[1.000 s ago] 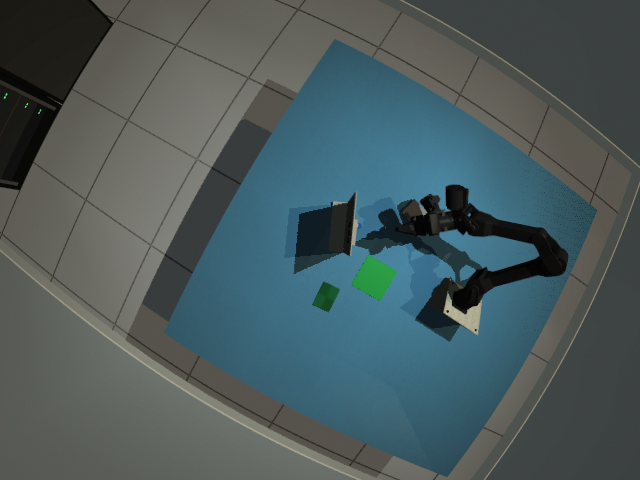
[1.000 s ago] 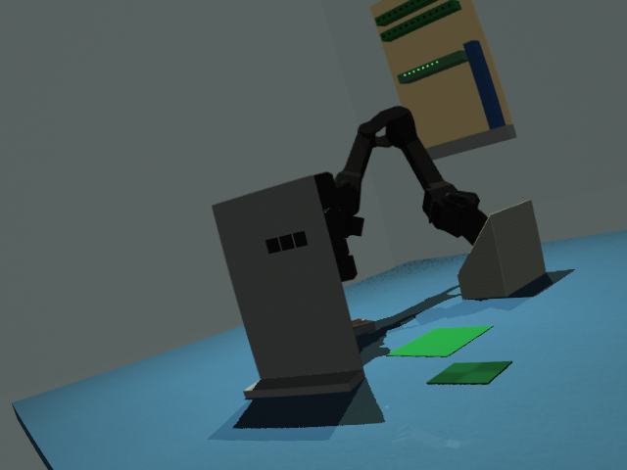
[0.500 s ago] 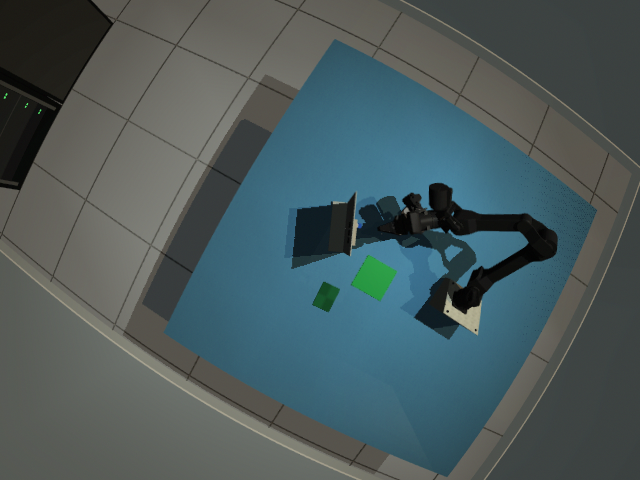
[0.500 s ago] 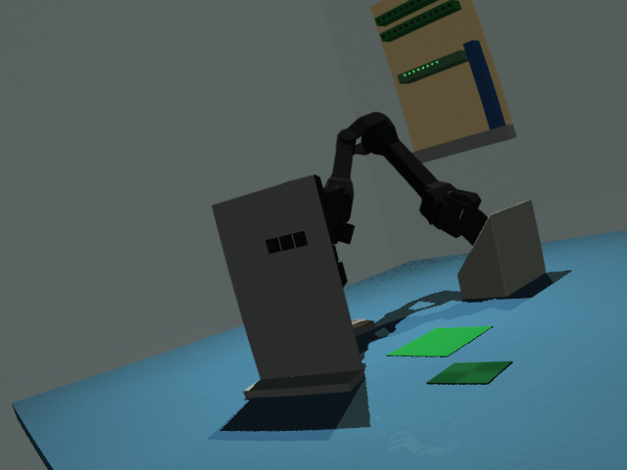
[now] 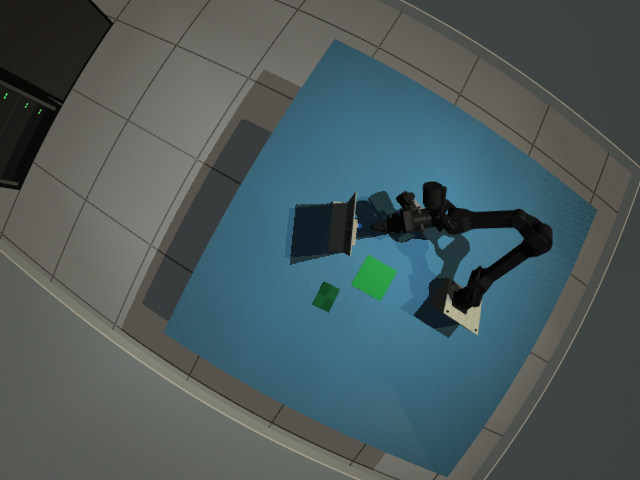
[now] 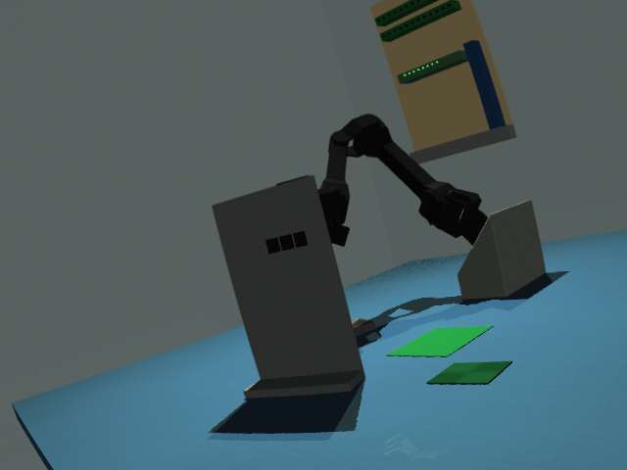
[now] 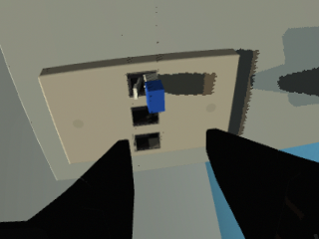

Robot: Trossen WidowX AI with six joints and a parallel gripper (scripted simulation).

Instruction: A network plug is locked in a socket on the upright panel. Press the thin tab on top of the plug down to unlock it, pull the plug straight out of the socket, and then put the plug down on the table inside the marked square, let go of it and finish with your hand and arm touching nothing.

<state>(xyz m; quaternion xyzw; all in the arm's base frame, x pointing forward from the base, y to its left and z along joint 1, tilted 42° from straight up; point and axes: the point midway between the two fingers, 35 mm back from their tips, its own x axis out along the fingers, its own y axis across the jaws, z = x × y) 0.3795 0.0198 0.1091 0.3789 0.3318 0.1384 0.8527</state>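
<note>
The network plug lies 4 cm ahead of my gripper tip and 2 cm to the left of it. From my gripper tip the other things lie so: bright green square 20 cm below, 12 cm to the left, 12 cm behind; grey plate 19 cm below, 14 cm to the right, 14 cm behind; upright panel 7 cm below, 6 cm ahead, 4 cm to the left.
</note>
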